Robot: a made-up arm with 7 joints.
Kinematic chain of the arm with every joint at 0, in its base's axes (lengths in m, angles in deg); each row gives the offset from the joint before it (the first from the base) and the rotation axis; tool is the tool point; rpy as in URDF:
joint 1: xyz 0 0 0.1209 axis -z
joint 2: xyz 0 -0.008 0.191 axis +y
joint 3: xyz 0 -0.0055 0.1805 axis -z
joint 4: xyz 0 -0.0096 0.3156 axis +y
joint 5: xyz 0 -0.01 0.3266 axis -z
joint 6: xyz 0 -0.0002 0.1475 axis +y
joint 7: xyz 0 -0.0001 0.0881 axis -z
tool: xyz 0 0 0 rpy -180 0 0
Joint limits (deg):
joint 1: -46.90..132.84
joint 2: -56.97..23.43
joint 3: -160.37..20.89
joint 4: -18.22..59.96
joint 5: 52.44..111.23
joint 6: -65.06..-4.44
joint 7: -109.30..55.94
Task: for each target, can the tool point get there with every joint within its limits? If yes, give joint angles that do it. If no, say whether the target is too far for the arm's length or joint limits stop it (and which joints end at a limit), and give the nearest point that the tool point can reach.
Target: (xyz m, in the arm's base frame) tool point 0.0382 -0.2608 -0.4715
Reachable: no: joint limits stop it (at a limit: joint 1, joint 2, joint 3, joint 4, joint 5, joint 6) | nearest point -0.6482 -0.5635 0.3320 | short by 1.099 m
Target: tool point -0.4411 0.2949 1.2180
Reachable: yes | joints 30.43 -35.92 -23.11 11.03 104.22 -13.60 -54.28
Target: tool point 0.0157 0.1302 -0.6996
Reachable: no: joint limits stop it (at a limit: joint 2, joint 3, joint 4, joint 5, joint 6) | nearest point 0.1028 0.8527 0.3320 | short by 1.262 m
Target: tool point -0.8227 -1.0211 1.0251
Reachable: no: too far | nearest point -0.5829 -0.7114 0.8314 | short by 0.437 m
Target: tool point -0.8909 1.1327 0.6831
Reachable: no: too far | nearest point -0.5992 0.7619 0.6440 | short by 0.473 m
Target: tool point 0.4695 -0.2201 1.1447
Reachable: yes | joints 30.32 16.10 -1.75 33.11 74.15 -58.30 18.61
